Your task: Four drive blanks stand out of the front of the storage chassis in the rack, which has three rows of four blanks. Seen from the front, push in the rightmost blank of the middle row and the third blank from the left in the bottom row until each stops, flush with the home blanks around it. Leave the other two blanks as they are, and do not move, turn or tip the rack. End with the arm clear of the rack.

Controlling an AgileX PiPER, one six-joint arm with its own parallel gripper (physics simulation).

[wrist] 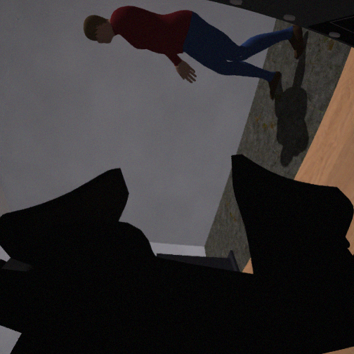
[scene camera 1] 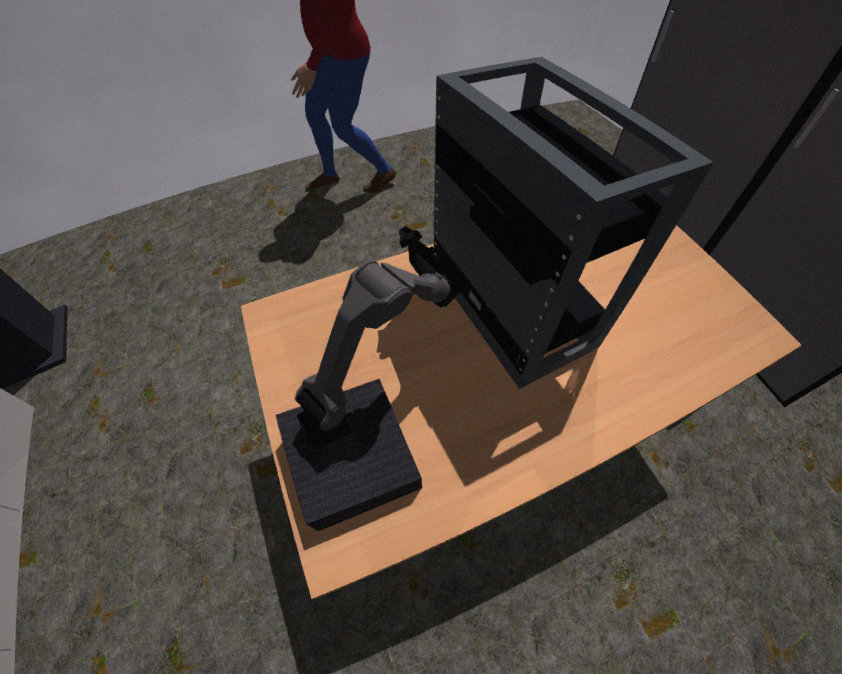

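Observation:
The dark rack (scene camera 1: 635, 268) stands upright on the table, its front facing the arm. Part of its dark edge, with pale round spots, also shows at the top right of the wrist view (wrist: 320, 12). The front is in deep shade, and the separate drive blanks cannot be made out, so which ones stand out or sit flush cannot be told. My gripper (scene camera 1: 409, 236) (wrist: 175, 175) is open and empty, fingers wide apart, at the rack's left front side. Its fingers point away from the front. The wrist part of the arm is close to the lower front; contact is hidden.
The arm's black base block (scene camera 1: 358, 456) sits at the near left of the wooden table (scene camera 1: 561, 449). A person in a red top (scene camera 1: 335, 31) (wrist: 150, 30) stands on the floor beyond the table. Tall dark cabinets (scene camera 1: 758, 210) stand behind the rack at the right.

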